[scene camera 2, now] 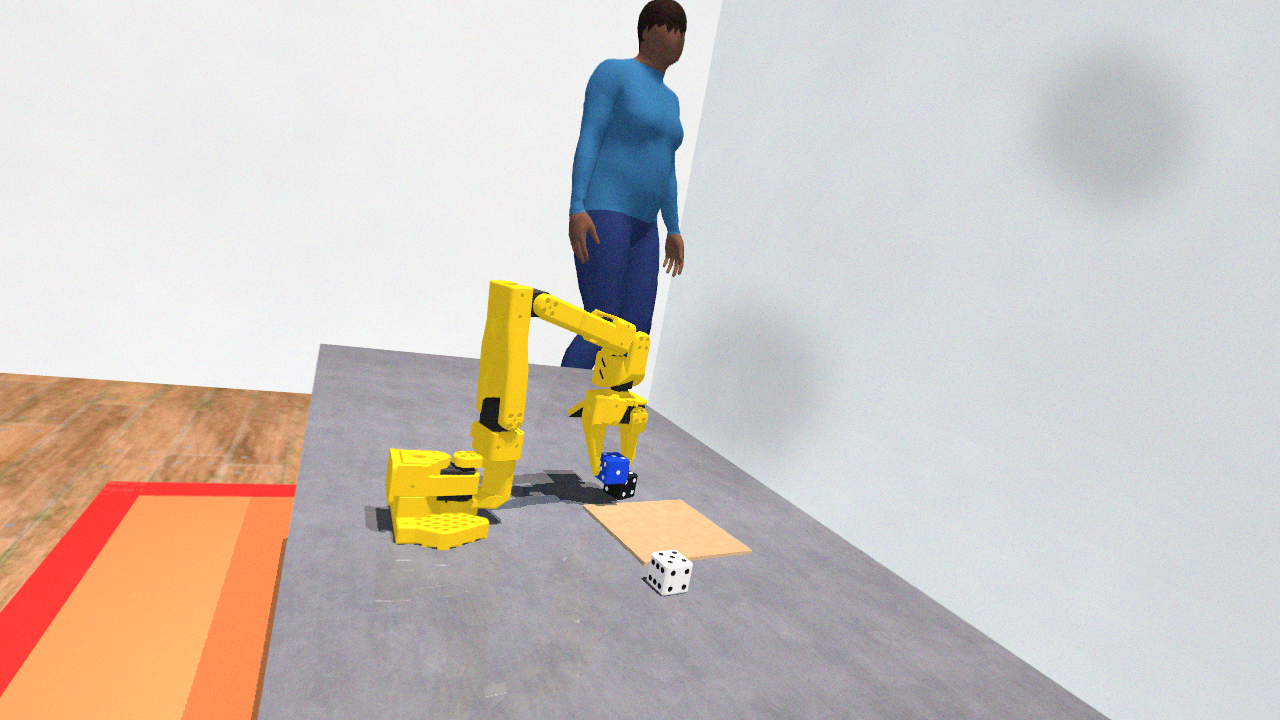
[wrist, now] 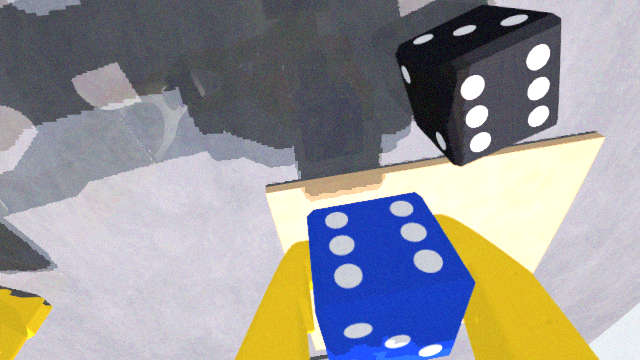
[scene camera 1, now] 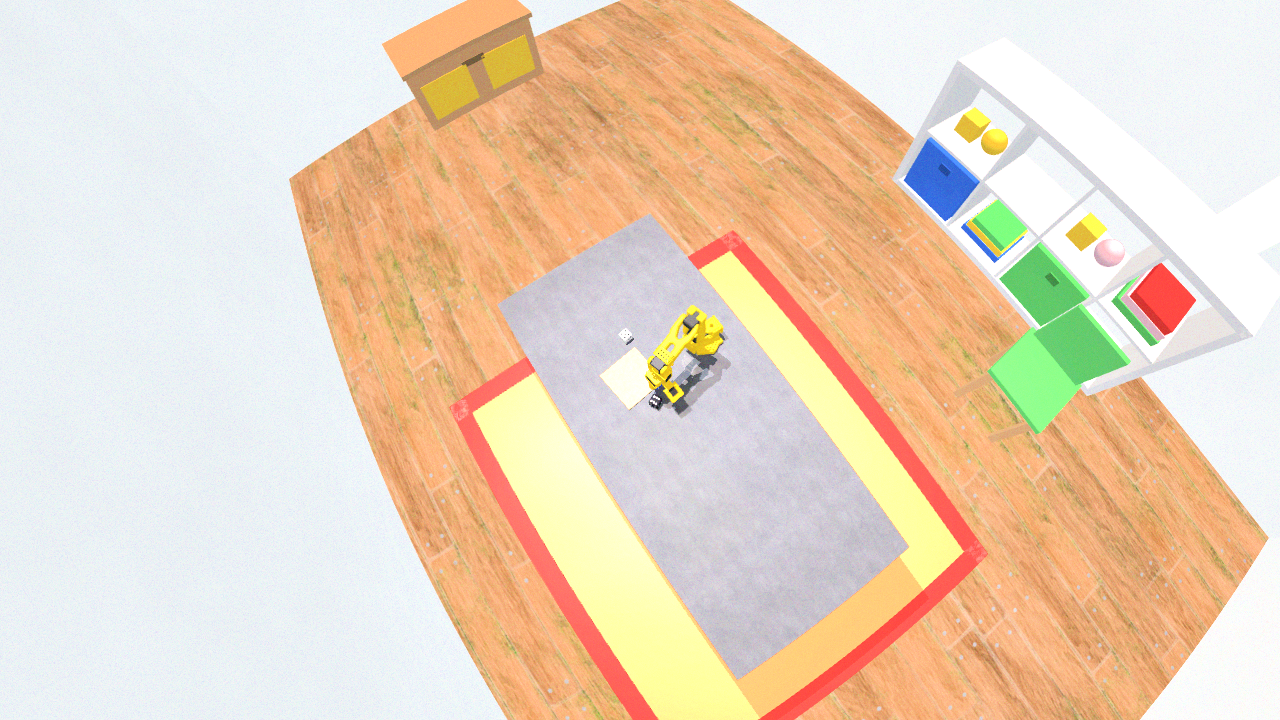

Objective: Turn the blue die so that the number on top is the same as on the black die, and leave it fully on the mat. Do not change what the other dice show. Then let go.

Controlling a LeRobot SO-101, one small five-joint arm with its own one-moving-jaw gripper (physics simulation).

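Pixels of known places: hand at its tool point: (scene camera 2: 597, 471) (wrist: 313, 257); arm's base at its link origin: (scene camera 2: 455, 524) (scene camera 1: 698, 342).
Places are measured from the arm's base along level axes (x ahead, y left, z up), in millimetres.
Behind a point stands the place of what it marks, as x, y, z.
Observation:
The blue die (scene camera 2: 614, 470) @[178, 30, 51] (wrist: 377, 250) @[178, 60, 51] is pinched between both jaws of my gripper (scene camera 2: 614, 460) @[166, 49, 42] (wrist: 372, 235) @[166, 49, 42], raised off the table. In the wrist view its six faces the camera's upper side and its three lies below that; scene camera 2 shows its one from the side. It is hidden in scene camera 1. The black die (scene camera 1: 656, 402) @[214, 91, 30] (scene camera 2: 623, 488) @[210, 65, 15] (wrist: 507, 100) @[213, 83, 30] stands on the table beside the mat, six on top, three on a side. The pale square mat (scene camera 1: 626, 380) @[247, -22, 4] (scene camera 2: 666, 528) @[229, -24, 4] (wrist: 525, 200) @[266, 27, 4] shows beyond the held die in the wrist view.
A white die (scene camera 1: 625, 335) @[175, -135, 30] (scene camera 2: 669, 573) @[164, -156, 23] stands on the grey table (scene camera 1: 742, 501) @[172, 462, 0] (scene camera 2: 501, 635) @[5, -195, 0] beside the mat's other side, five on top. The yellow arm's base (scene camera 1: 707, 334) @[-21, 12, 59] (scene camera 2: 438, 523) @[-24, -34, 16] stands on the table. A person (scene camera 2: 626, 143) stands beyond the table.

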